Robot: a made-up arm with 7 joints.
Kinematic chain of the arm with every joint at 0, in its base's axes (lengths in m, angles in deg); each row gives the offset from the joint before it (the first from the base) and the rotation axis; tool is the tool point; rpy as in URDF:
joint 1: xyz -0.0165 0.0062 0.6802 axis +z
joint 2: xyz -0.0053 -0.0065 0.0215 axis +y
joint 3: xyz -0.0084 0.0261 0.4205 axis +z
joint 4: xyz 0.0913 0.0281 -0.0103 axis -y
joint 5: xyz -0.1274 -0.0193 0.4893 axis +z
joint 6: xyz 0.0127 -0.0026 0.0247 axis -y
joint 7: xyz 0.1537 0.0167 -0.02 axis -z
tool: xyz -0.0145 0.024 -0.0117 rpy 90 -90 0
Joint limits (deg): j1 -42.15..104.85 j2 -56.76..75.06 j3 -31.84..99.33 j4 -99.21..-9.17 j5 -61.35..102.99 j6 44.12..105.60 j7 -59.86..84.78
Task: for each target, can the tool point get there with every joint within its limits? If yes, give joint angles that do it. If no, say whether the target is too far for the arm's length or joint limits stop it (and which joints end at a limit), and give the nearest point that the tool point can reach.
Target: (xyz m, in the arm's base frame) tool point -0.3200 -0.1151 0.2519
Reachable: no: joint limits stop it (at a limit: joint 1, joint 2, joint 4, joint 6, joint 7) | nearest point -0.5233 0.2905 0.2341 | short by 0.454 m
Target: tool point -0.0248 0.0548 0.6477
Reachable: no: joint limits stop it (at a limit: joint 1, joint 4, joint 6) | nearest point 0.0301 0.5272 0.2084 | short by 0.647 m
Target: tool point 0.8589 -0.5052 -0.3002
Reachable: no: too far | nearest point 0.6504 -0.3834 0.1127 | short by 0.478 m
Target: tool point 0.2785 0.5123 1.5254
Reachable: yes | joints -0.60 2.71 65.71 -50.27 -48.05 65.58 3.65
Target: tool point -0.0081 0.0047 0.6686
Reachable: no: joint limits stop it (at a limit: joint 2, joint 4, joint 6) | nearest point 0.5131 -0.0884 0.2284 | short by 0.689 m
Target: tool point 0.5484 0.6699 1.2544
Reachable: yes | joints 23.29 28.89 27.86 -59.63 85.05 61.02 15.50
